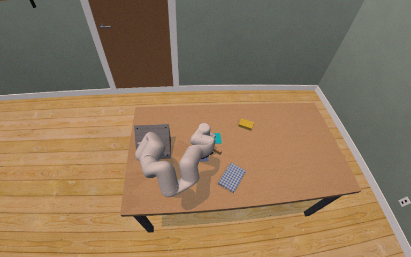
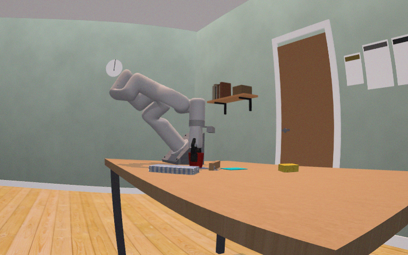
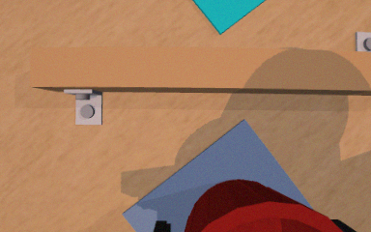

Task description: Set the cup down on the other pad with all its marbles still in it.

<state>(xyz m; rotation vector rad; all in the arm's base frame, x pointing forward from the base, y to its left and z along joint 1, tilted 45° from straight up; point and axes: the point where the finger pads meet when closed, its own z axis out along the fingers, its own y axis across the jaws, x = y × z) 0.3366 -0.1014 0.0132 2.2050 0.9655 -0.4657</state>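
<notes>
My hand is 2 cm above the red cup. From my hand the other things lie so: wooden rail 7 cm to the left, 6 cm ahead, 4 cm below; then yellow marble 3 cm below, 2 cm to the left; then green marble 3 cm below, 2 cm to the right.
</notes>
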